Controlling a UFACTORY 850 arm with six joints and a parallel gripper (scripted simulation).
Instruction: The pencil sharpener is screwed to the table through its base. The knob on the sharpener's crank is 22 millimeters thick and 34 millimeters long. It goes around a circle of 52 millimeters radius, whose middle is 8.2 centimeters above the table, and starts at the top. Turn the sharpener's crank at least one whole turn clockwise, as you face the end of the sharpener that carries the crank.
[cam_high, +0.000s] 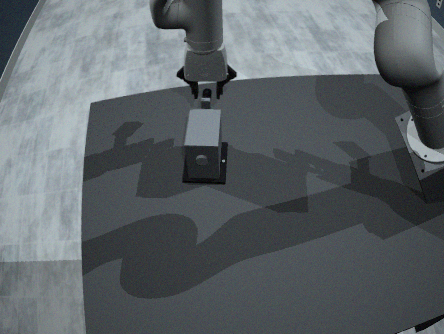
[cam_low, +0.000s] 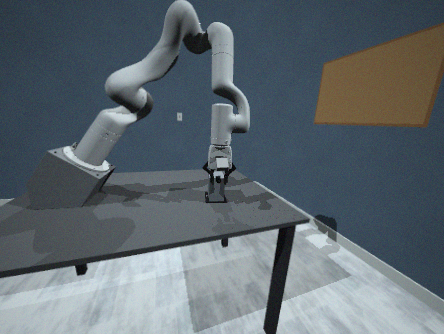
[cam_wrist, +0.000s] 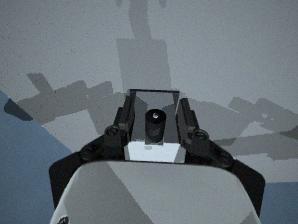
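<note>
Now: hand 20 mm to the right of the crank knob.
</note>
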